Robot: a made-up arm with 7 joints. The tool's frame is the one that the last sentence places. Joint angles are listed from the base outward.
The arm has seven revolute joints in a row. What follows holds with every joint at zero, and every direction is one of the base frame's.
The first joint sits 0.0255 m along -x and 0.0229 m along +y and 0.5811 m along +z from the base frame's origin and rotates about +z.
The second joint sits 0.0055 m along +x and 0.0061 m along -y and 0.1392 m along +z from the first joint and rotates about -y.
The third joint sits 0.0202 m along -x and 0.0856 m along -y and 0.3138 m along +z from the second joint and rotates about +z.
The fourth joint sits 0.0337 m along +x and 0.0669 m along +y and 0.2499 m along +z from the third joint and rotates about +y.
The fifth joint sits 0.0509 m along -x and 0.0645 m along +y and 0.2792 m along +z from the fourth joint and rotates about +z.
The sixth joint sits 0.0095 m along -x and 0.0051 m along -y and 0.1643 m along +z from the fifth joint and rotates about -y.
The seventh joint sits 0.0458 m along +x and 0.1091 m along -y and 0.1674 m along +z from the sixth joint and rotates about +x.
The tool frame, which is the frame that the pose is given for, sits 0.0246 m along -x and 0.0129 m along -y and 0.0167 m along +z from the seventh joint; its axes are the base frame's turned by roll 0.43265, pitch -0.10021 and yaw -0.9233 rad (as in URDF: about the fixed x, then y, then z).
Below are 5 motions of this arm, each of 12 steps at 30 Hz.
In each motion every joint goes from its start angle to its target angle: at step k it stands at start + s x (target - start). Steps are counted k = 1, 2, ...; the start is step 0. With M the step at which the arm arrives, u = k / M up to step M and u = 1 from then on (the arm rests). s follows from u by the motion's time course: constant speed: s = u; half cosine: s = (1 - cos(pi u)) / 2; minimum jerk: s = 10 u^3 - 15 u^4 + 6 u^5.
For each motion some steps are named. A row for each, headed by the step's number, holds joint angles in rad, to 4 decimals.
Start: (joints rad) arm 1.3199 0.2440 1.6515 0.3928 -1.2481 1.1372 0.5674
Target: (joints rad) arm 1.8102 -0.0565 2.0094 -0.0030 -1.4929 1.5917 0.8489
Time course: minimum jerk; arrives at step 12
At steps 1, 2, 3, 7, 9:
1: 1.3224 0.2425 1.6533 0.3908 -1.2493 1.1395 0.5688
2: 1.3373 0.2333 1.6642 0.3788 -1.2568 1.1533 0.5774
3: 1.3707 0.2129 1.6885 0.3518 -1.2734 1.1842 0.5965
7: 1.6403 0.0477 1.8853 0.1342 -1.4080 1.4342 0.7513
9: 1.7594 -0.0254 1.9724 0.0380 -1.4676 1.5447 0.8198

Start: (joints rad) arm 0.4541 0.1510 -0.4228 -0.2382 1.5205 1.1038 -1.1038
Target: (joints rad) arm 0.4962 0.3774 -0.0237 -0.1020 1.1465 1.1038 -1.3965
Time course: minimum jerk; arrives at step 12
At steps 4, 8, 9, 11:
4: 0.4629 0.1985 -0.3390 -0.2096 1.4420 1.1038 -1.1652
8: 0.4874 0.3299 -0.1075 -0.1306 1.2250 1.1038 -1.3351
9: 0.4918 0.3540 -0.0650 -0.1161 1.1852 1.1038 -1.3662
11: 0.4960 0.3762 -0.0257 -0.1027 1.1484 1.1038 -1.3950

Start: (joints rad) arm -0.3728 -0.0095 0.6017 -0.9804 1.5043 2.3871 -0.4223
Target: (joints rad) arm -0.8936 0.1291 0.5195 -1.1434 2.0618 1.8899 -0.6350
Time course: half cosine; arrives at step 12
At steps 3, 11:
3: -0.4491 0.0108 0.5897 -1.0043 1.5859 2.3143 -0.4534
11: -0.8847 0.1267 0.5209 -1.1406 2.0523 1.8984 -0.6314

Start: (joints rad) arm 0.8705 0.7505 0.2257 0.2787 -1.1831 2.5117 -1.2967
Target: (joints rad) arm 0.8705 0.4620 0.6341 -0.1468 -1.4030 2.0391 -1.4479
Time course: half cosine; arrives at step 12
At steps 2, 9, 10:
2: 0.8705 0.7312 0.2531 0.2502 -1.1978 2.4800 -1.3068
9: 0.8705 0.5042 0.5743 -0.0845 -1.3708 2.1083 -1.4258
10: 0.8705 0.4813 0.6067 -0.1183 -1.3883 2.0708 -1.4378

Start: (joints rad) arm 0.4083 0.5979 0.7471 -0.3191 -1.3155 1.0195 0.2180
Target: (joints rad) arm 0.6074 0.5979 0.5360 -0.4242 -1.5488 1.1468 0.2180
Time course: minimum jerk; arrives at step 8
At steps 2, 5, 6, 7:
2: 0.4289 0.5979 0.7252 -0.3300 -1.3397 1.0327 0.2180
5: 0.5526 0.5979 0.5941 -0.3953 -1.4846 1.1118 0.2180
6: 0.5868 0.5979 0.5579 -0.4133 -1.5246 1.1336 0.2180
7: 0.6042 0.5979 0.5394 -0.4225 -1.5451 1.1448 0.2180

